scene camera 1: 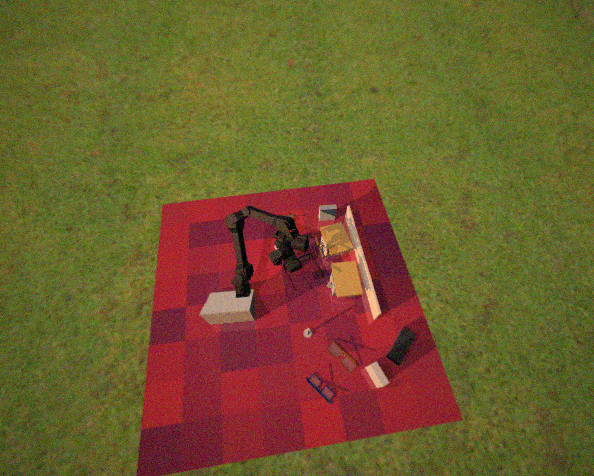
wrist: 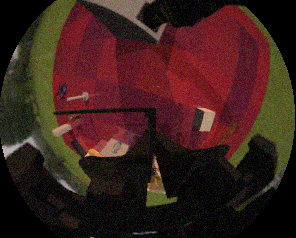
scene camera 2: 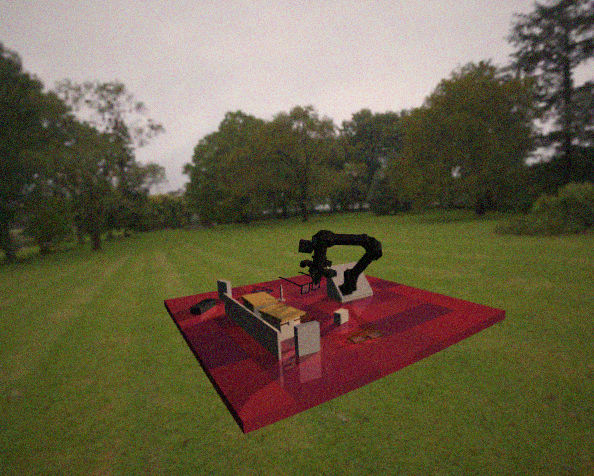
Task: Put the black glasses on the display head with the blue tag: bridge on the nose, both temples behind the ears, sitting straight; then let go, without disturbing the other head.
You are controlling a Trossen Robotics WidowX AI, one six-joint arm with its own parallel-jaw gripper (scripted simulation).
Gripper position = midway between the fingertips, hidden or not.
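Gripper visible (wrist: 150, 132). Grey block (scene camera 2: 306, 335). Display head (scene camera 1: 344, 281).
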